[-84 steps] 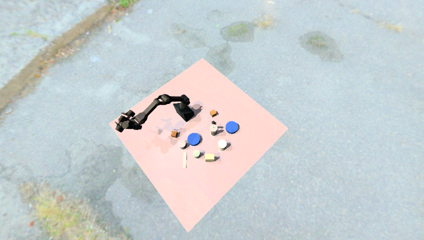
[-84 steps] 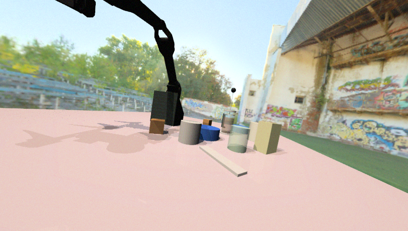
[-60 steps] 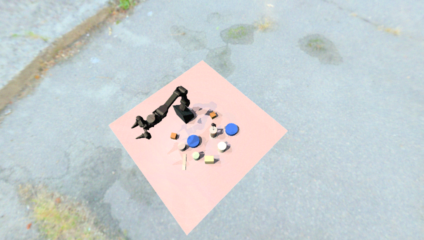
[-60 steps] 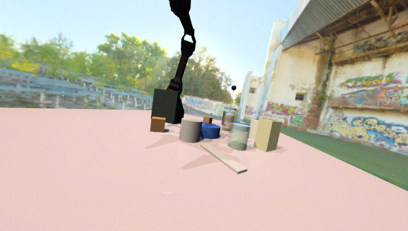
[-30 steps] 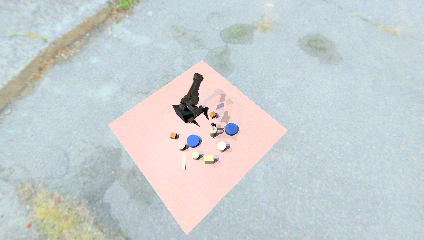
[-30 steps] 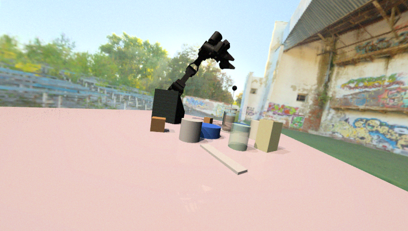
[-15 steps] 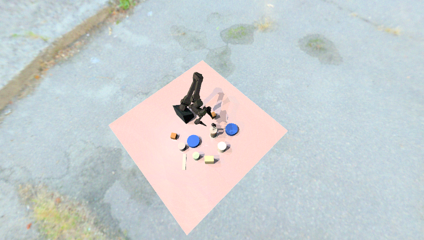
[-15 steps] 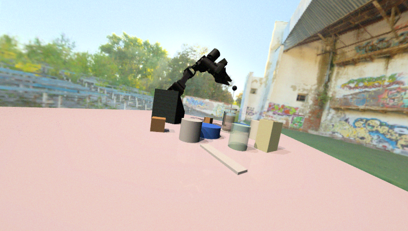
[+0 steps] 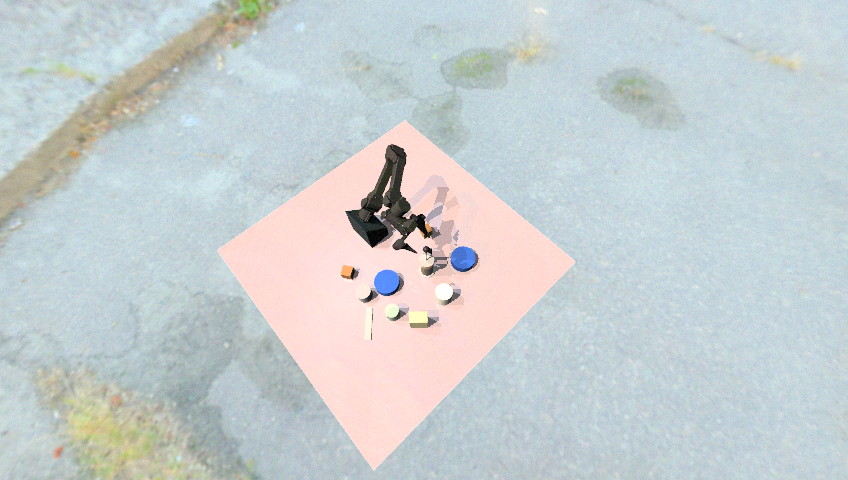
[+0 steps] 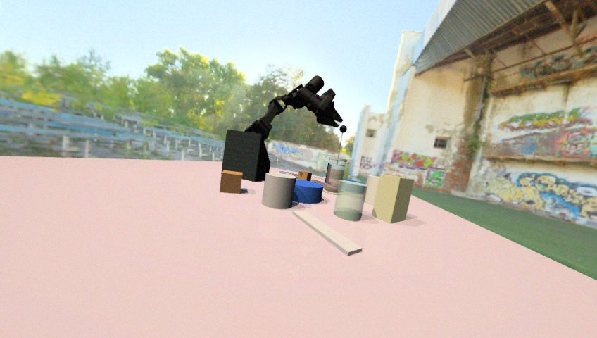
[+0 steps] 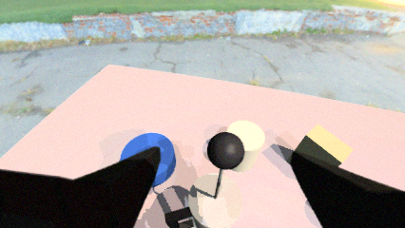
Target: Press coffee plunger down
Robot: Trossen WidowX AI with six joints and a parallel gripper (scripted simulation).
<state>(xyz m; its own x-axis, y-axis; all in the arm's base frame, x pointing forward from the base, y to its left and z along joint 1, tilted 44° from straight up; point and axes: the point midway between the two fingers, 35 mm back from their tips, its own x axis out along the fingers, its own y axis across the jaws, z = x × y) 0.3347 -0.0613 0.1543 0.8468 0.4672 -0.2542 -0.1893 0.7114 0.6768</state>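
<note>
Now: gripper tip 10 mm short of the coffee press, 10 mm to the right of it and 150 mm above it. From my gripper tip the other things lie so: flat plank 20 mm ahead, 380 mm to the right, 270 mm below.
</note>
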